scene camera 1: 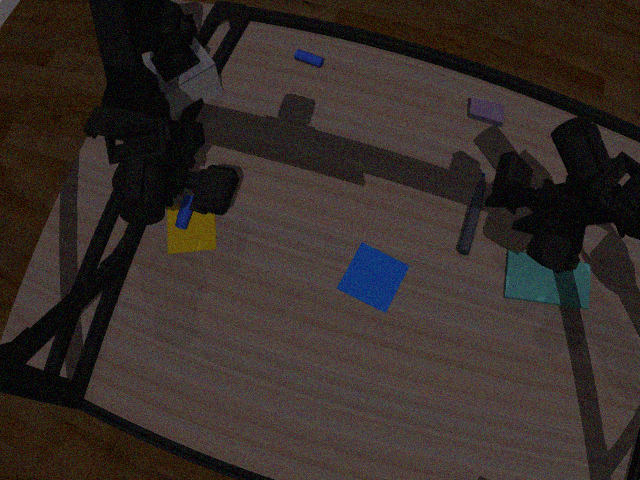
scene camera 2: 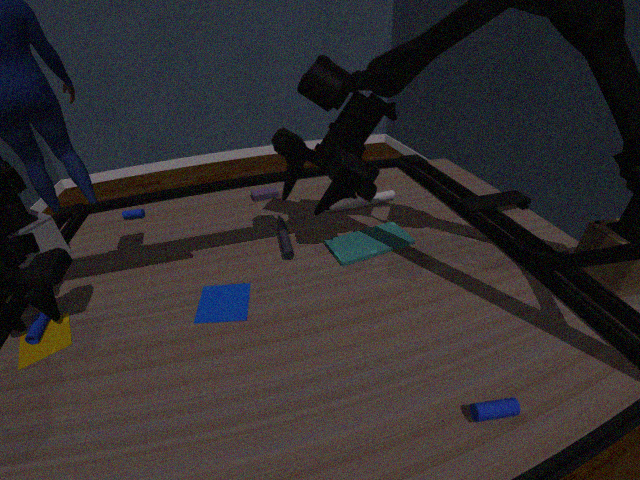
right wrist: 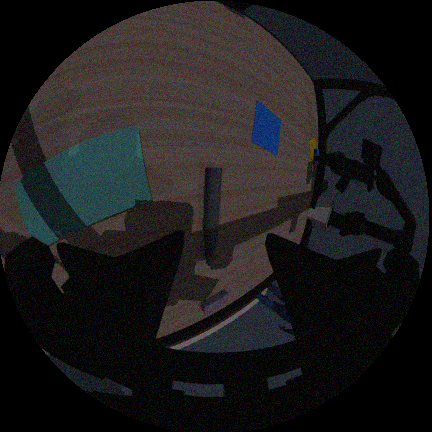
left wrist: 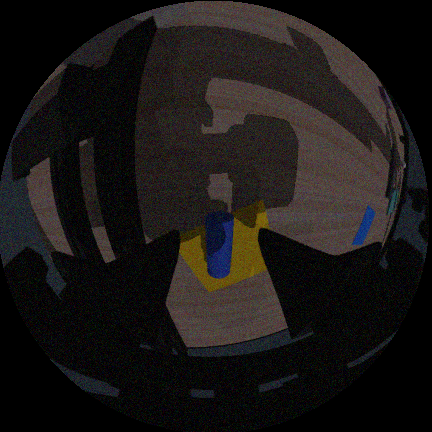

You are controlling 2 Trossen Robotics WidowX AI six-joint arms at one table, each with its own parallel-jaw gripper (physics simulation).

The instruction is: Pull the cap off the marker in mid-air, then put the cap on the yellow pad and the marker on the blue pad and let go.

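Pixels of known places: left gripper, between the fingertips: [scene camera 1: 188, 207] [scene camera 2: 41, 324] [right wrist: 315, 158] [left wrist: 219, 234]; right gripper, between the fingertips: [scene camera 1: 499, 214] [scene camera 2: 299, 206] [right wrist: 225, 237]; left arm's base, origin of its link: [scene camera 1: 175, 60] [scene camera 2: 16, 224] [right wrist: 329, 217]; right arm's base, origin of its link: [scene camera 2: 633, 234].
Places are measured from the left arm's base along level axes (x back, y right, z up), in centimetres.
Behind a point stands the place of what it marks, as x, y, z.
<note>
The blue cap [scene camera 1: 183, 212] @[-21.4, 10.8, -6.8] [scene camera 2: 37, 329] @[-22.3, 10.8, -7.2] [left wrist: 219, 250] @[-20.8, 10.2, -6.9] lies on its side on the yellow pad [scene camera 1: 199, 238] @[-25.6, 10.8, -8.7] [scene camera 2: 57, 338] @[-25.1, 9.9, -8.7] [left wrist: 250, 260] @[-25.3, 10.4, -8.7]. My left gripper [scene camera 1: 184, 203] @[-20.6, 9.8, -8.0] [left wrist: 219, 234] @[-20.6, 9.8, -8.0] is open just above it, with a gap on both sides of the cap. The dark grey marker [scene camera 1: 469, 222] @[-46.4, -22.5, -7.0] [scene camera 2: 284, 242] @[-47.4, -21.2, -7.0] [right wrist: 212, 200] @[-47.5, -22.3, -7.1] lies on the table, off the blue pad [scene camera 1: 373, 277] @[-44.5, -6.4, -8.7] [scene camera 2: 223, 303] @[-44.6, -6.2, -8.7] [left wrist: 364, 227] @[-44.4, -6.3, -8.7] [right wrist: 266, 128] @[-44.7, -6.9, -8.7]. My right gripper [scene camera 1: 501, 214] @[-49.0, -24.7, -1.5] [scene camera 2: 300, 206] @[-49.0, -24.7, -1.5] [right wrist: 225, 237] @[-49.0, -24.7, -1.5] is open and empty above the table, beside the marker in scene camera 1.
A teal slab [scene camera 1: 532, 284] @[-59.7, -25.2, -8.0] [scene camera 2: 356, 248] @[-59.3, -25.0, -8.0] [right wrist: 100, 170] @[-58.9, -25.4, -8.0] lies near my right gripper. A purple block [scene camera 1: 485, 111] @[-33.1, -38.2, -7.2] [scene camera 2: 264, 193] @[-33.8, -37.5, -7.3], a white cylinder [scene camera 2: 383, 196] @[-60.0, -44.5, -7.1] and a blue cylinder [scene camera 1: 309, 57] @[-8.6, -19.9, -6.7] [scene camera 2: 133, 213] @[-9.0, -19.7, -7.1] lie farther back. Another blue cylinder [scene camera 2: 495, 409] @[-81.1, -1.4, -6.7] lies at the front right in scene camera 2.
</note>
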